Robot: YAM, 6 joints.
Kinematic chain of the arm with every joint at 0, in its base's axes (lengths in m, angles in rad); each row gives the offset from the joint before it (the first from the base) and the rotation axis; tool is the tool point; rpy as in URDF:
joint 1: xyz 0 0 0.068 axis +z
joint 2: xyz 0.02 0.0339 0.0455 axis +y
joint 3: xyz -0.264 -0.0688 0 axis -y
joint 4: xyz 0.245 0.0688 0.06 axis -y
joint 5: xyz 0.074 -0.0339 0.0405 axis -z
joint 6: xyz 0.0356 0 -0.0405 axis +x
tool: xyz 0 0 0 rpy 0 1.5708 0
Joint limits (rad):
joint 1: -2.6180..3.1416
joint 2: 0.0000..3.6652
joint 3: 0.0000..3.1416
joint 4: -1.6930..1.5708
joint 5: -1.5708..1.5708
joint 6: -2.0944..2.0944
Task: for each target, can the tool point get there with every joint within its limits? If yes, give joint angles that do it. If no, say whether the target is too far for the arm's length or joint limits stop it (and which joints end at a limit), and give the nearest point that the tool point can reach.
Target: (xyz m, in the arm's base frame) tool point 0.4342 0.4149 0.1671
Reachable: yes | joints 0.7467 2.7362 2.1389 0.9522 -0.2727 -0.0397
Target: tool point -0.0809 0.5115 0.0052
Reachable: yes | joints 1.7740 2.7168 1.5865 0.9188 0.7400 -1.5289
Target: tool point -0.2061 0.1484 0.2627
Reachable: yes | joints 2.5301 1.1124 0.6061 0.3117 0.0890 1.3014
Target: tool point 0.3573 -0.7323 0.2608
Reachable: no: too far | nearest point 0.2786 -0.5710 0.2275 | short by 0.183 m
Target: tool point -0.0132 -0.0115 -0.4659
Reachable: no: joint limits stop it (at a limit: joint 2) | nearest point -0.0622 -0.0542 -0.3400 | short by 0.142 m
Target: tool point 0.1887 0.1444 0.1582
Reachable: yes | joints 0.7724 1.4018 0.3247 0.7776 0.9184 -0.5730
